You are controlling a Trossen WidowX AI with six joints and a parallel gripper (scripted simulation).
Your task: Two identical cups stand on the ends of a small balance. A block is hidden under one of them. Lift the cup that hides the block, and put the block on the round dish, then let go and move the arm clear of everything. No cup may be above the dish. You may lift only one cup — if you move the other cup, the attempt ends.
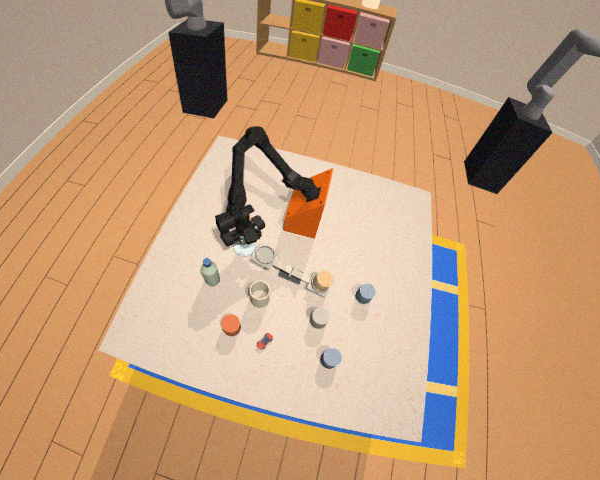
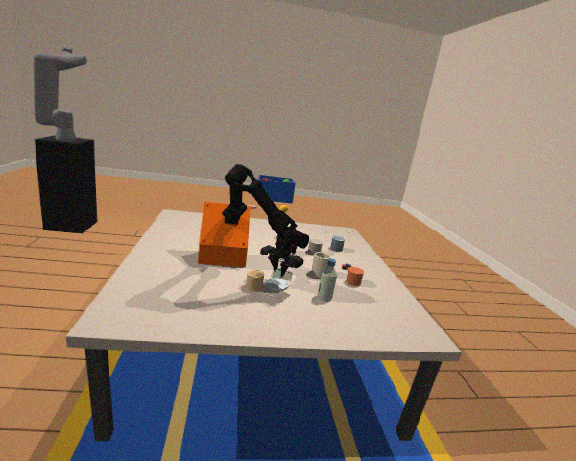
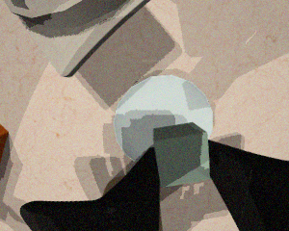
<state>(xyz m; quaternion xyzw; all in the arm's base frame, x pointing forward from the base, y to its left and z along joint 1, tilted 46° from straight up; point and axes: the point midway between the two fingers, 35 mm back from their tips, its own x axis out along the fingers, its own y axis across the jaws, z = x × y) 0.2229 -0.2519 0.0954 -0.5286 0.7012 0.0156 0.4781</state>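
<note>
My gripper tip is now 5 cm above the pale blue round dish. Round my gripper tip: green block (1 cm above); green bottle (19 cm ahead, 8 cm to the right, 6 cm above); tan cup (11 cm behind, 5 cm to the right, 1 cm below).
</note>
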